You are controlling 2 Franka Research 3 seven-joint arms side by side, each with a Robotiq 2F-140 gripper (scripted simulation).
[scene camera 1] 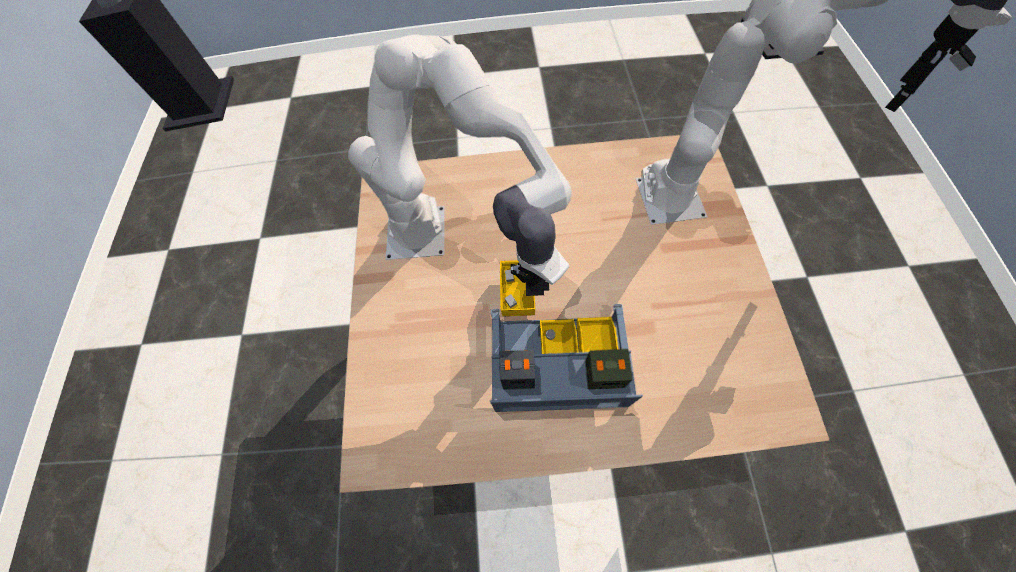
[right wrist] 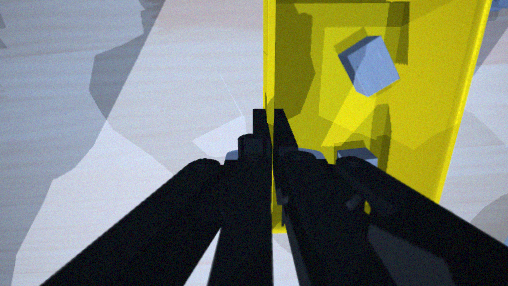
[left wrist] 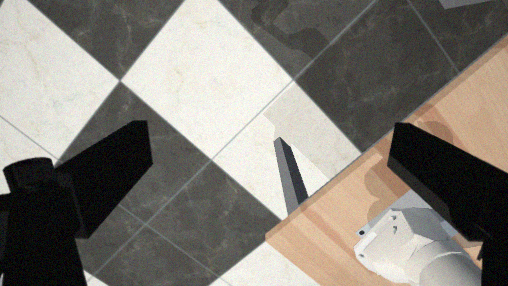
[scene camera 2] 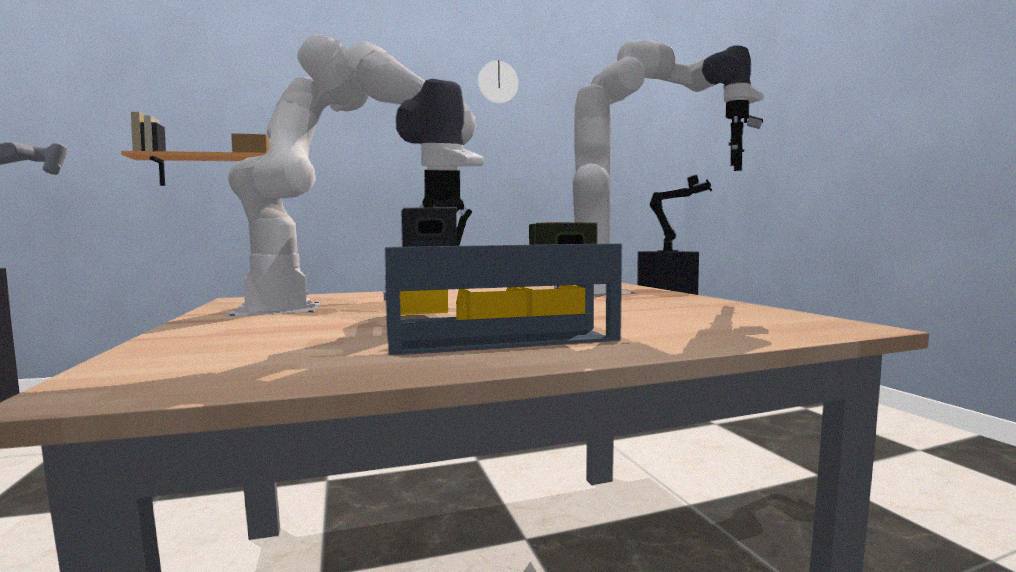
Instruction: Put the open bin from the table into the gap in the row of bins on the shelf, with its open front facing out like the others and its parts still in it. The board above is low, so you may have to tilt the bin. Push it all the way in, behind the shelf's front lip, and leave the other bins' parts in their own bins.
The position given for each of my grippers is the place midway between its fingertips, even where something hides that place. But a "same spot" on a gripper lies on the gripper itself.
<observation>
my left gripper: scene camera 1; left wrist 270, 143; scene camera 2; not seen in the right wrist view (out of frame)
dark green box: scene camera 1; scene camera 2; not seen in the right wrist view (out of frame); not seen in the left wrist view (out of frame)
same spot on my left gripper: (scene camera 2: 736, 144) = (scene camera 1: 908, 93)
same spot on dark green box: (scene camera 2: 558, 232) = (scene camera 1: 603, 382)
</observation>
